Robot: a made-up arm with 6 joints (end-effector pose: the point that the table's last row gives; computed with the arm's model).
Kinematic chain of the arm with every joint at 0, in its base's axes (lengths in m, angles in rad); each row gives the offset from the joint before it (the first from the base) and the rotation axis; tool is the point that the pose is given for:
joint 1: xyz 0 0 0.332 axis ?
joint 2: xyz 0 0 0 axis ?
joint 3: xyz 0 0 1.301 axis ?
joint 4: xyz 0 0 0 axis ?
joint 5: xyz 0.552 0 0 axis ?
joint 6: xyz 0 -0.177 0 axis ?
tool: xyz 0 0 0
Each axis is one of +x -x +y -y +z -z.
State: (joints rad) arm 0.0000 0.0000 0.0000 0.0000 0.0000 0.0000
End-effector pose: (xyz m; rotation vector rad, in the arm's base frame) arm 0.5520 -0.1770 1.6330 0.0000 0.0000 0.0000
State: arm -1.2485 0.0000 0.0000 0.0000 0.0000 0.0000
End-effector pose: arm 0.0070 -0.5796 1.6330 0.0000 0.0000 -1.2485
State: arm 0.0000 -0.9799 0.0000 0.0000 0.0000 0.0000
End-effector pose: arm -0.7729 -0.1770 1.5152 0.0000 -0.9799 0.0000
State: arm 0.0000 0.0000 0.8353 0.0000 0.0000 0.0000
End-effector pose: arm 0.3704 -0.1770 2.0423 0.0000 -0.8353 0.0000
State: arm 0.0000 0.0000 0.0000 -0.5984 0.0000 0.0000
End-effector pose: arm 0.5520 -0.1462 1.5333 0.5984 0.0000 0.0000
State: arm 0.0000 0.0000 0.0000 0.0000 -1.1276 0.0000
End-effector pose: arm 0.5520 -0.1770 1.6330 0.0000 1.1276 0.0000
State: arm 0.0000 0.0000 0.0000 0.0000 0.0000 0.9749
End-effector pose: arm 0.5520 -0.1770 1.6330 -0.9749 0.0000 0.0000
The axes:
joint 1: +z
joint 2: +y
joint 3: -y
joint 4: -x
joint 5: -y
joint 6: -x

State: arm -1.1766 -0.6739 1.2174 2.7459 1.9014 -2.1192
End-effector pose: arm -0.2527 1.0327 1.8510 -1.0660 0.4854 -0.6930
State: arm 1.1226 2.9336 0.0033 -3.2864 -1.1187 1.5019
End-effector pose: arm -0.2730 -0.1636 -1.0817 0.2286 1.4258 -0.6392
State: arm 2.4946 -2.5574 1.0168 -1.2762 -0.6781 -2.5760
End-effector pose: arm 1.0600 -0.7364 -0.8309 0.5404 -0.1968 -1.3091
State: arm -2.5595 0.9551 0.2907 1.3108 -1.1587 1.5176
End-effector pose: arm -1.3633 -0.8428 0.8777 0.8387 2.3719 0.3851
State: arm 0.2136 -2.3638 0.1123 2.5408 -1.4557 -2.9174
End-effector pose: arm -1.4078 -0.1560 -0.3328 -1.0184 2.2272 -0.0230
